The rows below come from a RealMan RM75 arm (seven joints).
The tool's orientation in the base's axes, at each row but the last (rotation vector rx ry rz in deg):
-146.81 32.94 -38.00
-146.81 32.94 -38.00
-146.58 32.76 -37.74
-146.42 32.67 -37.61
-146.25 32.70 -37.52
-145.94 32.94 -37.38
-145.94 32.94 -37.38
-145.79 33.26 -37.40
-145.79 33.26 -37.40
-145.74 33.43 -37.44
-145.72 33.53 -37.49
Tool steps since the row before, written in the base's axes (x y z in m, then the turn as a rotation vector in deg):
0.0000 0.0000 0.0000 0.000 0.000 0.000
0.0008 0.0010 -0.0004 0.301 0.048 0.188
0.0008 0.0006 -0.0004 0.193 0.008 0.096
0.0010 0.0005 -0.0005 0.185 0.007 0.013
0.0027 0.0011 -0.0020 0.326 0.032 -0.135
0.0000 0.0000 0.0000 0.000 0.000 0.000
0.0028 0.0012 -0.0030 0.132 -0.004 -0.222
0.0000 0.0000 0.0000 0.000 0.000 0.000
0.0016 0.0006 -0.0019 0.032 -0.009 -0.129
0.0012 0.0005 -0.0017 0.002 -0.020 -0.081
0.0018 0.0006 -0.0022 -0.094 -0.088 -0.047
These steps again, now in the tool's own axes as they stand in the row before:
0.0000 0.0000 0.0000 0.000 0.000 0.000
0.0000 -0.0008 0.0010 0.284 -0.217 0.025
0.0002 -0.0005 0.0009 0.184 -0.108 0.029
0.0004 -0.0004 0.0011 0.150 -0.063 0.090
0.0009 -0.0006 0.0033 0.199 -0.048 0.289
0.0000 0.0000 0.0000 0.000 0.000 0.000
0.0006 -0.0002 0.0042 0.032 0.080 0.244
0.0000 0.0000 0.0000 0.000 0.000 0.000
0.0003 0.0000 0.0025 -0.014 0.064 0.116
0.0001 0.0001 0.0021 -0.016 0.057 0.059
0.0004 0.0001 0.0029 -0.047 0.122 -0.040

